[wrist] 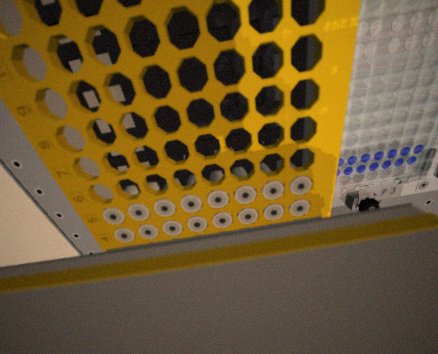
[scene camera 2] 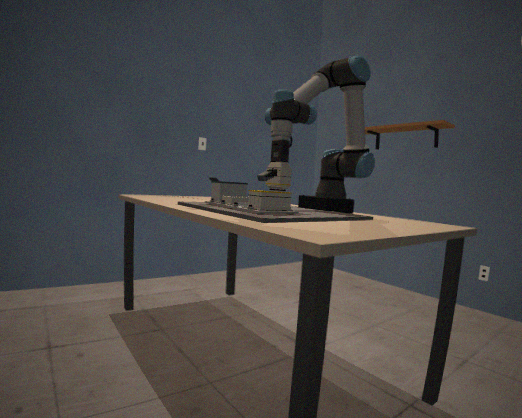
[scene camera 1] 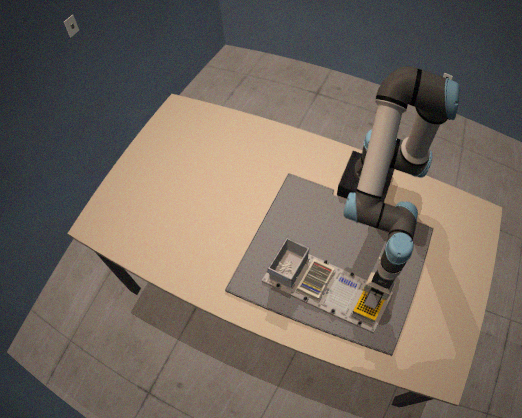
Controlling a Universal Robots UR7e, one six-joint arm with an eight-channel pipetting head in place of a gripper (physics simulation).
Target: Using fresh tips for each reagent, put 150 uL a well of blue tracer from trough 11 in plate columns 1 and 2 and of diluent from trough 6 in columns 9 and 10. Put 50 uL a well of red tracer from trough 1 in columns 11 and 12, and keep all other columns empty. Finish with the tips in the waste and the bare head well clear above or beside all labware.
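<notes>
The pipetting head [scene camera 1: 376, 294] [scene camera 2: 278, 188] [wrist: 220, 300] is low over the yellow-topped tip rack [scene camera 1: 366, 316] [scene camera 2: 270, 201] [wrist: 345, 50], at its arm-side end. In the wrist view its nozzles are hidden by the head's own body, so I cannot tell whether they are in tips. Two full rows of tips [wrist: 218, 199] show beside the head; the holes beyond are empty. The clear plate [scene camera 1: 340, 298] [wrist: 395, 90] has two lines of blue wells [scene camera 1: 348, 281] [wrist: 380, 156] at one end. The trough block [scene camera 1: 317, 279] shows red, yellowish and blue strips. Whitish tips [scene camera 1: 286, 268] lie in the grey waste bin [scene camera 1: 279, 275] [scene camera 2: 228, 191].
A pale deck plate [scene camera 1: 350, 316] carries the labware in a row on the dark grey mat [scene camera 1: 320, 215]. Small black knobs [scene camera 1: 333, 311] [wrist: 369, 204] stand along its edges. The arm's black base [scene camera 1: 349, 175] [scene camera 2: 326, 203] stands behind. A wall shelf [scene camera 2: 412, 126] hangs beyond.
</notes>
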